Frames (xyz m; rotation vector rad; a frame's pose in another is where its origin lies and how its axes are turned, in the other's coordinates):
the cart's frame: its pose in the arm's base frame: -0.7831 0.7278 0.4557 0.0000 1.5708 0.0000
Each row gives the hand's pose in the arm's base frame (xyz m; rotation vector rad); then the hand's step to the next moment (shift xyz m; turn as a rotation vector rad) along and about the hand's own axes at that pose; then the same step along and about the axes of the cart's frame.
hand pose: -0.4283 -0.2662 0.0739 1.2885 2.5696 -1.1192
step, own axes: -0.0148 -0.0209 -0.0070 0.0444 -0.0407 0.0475
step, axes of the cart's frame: -0.0225 -0.0137 -0.0036 0.0269 -0.0157 -0.0701
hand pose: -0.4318 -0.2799 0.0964 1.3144 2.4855 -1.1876
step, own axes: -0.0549 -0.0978 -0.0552 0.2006 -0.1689 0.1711
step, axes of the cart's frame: -0.1187 -0.0315 -0.0231 0.1001 -0.0367 -0.2944
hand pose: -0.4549 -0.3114 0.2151 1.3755 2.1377 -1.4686
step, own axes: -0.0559 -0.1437 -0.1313 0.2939 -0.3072 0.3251
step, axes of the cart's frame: -0.1876 0.0651 -0.0399 0.1453 -0.1187 -0.5012
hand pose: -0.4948 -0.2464 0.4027 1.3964 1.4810 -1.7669
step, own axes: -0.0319 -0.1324 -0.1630 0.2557 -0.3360 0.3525
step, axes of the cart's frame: -0.1031 0.1833 -0.0300 0.1006 -0.1440 -0.5212
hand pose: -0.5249 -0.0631 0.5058 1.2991 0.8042 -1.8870
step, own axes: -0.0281 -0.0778 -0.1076 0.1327 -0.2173 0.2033
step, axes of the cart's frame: -0.0018 0.1357 -0.0014 0.0416 -0.0669 -0.3162
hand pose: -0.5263 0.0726 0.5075 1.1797 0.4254 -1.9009
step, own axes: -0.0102 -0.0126 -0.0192 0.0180 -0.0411 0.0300
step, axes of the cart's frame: 0.0026 0.0248 0.0031 0.0060 -0.0038 -0.0535
